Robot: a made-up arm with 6 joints.
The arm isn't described. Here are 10 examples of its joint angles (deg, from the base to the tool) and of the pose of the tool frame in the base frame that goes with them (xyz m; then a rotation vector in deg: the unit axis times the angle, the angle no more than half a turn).
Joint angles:
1: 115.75 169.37 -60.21 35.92 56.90 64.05
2: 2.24 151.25 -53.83 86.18 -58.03 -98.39
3: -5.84 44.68 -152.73 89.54 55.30 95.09
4: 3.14 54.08 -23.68 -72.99 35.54 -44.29
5: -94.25 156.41 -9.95 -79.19 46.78 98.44
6: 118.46 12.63 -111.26 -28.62 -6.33 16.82
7: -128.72 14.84 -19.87 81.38 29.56 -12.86
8: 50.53 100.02 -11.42 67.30 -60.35 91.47
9: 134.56 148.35 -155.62 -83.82 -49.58 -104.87
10: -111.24 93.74 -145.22 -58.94 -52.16 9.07
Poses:
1: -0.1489 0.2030 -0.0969 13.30 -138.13 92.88
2: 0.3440 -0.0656 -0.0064 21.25 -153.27 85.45
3: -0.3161 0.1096 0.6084 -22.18 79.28 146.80
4: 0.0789 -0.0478 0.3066 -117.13 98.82 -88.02
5: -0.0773 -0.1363 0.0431 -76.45 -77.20 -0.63
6: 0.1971 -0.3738 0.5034 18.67 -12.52 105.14
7: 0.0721 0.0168 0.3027 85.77 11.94 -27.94
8: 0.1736 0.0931 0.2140 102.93 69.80 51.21
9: -0.4461 0.3523 0.3299 17.31 -75.65 -12.61
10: 0.0000 -0.1743 0.6933 -44.84 34.16 -138.98
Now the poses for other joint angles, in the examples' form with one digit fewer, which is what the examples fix.
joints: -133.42 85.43 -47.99 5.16 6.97 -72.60
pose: -0.180 -0.192 0.314 -84.3 -130.8 72.5
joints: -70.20 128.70 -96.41 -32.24 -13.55 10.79
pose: 0.188 -0.488 0.254 42.2 104.3 -55.7
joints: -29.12 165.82 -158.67 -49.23 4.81 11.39
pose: 0.552 -0.315 0.150 -4.6 100.2 -53.0
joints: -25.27 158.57 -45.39 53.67 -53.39 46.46
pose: 0.267 -0.193 -0.062 120.1 71.7 -31.7
